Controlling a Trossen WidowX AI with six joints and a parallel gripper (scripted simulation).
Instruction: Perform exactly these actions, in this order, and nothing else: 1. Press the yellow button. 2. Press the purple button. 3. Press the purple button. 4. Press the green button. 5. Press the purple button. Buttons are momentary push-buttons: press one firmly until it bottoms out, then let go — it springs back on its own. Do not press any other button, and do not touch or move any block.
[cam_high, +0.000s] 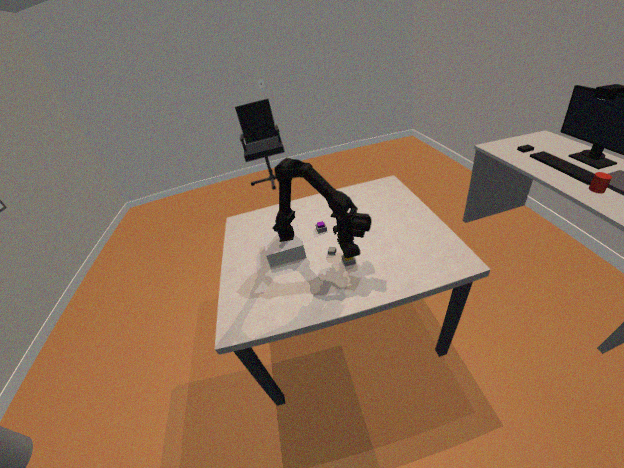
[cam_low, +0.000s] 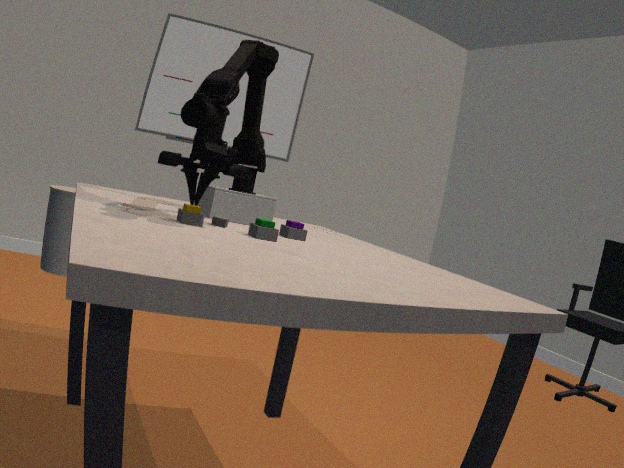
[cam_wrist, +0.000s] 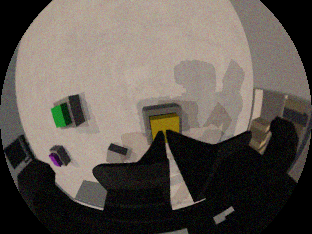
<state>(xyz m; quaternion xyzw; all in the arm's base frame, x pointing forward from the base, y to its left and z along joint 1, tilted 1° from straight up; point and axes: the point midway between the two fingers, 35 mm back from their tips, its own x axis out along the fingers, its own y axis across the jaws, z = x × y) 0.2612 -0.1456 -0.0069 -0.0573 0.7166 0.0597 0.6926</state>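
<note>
The yellow button lies 1 cm below my gripper tip. Also, from my gripper tip: purple button (26 cm to the left, 10 cm behind, 1 cm below); green button (16 cm to the left, 2 cm ahead, 1 cm below); small grey block (7 cm to the left, 6 cm behind, 3 cm below).
</note>
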